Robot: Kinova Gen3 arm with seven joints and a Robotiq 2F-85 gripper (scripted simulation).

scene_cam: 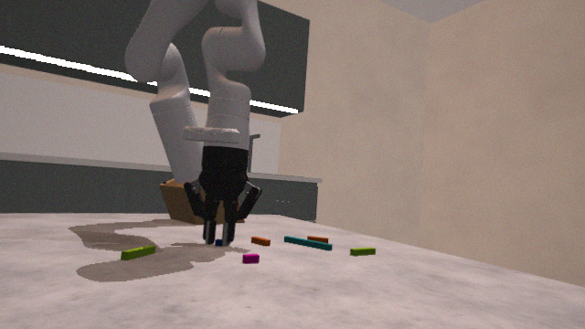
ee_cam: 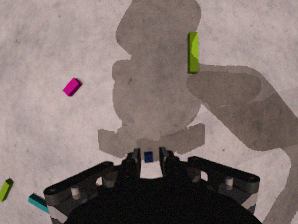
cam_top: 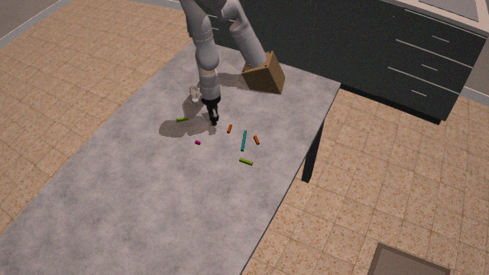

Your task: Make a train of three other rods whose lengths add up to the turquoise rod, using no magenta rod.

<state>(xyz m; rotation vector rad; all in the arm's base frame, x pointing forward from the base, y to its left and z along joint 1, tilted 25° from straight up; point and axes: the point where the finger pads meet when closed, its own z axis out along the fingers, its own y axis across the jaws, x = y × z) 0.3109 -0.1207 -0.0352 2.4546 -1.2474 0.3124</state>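
The blue rod is 2 cm below my hand. Also, from my hand: turquoise rod (6 cm ahead, 15 cm to the left, 2 cm below); magenta rod (12 cm ahead, 2 cm to the right, 2 cm below).
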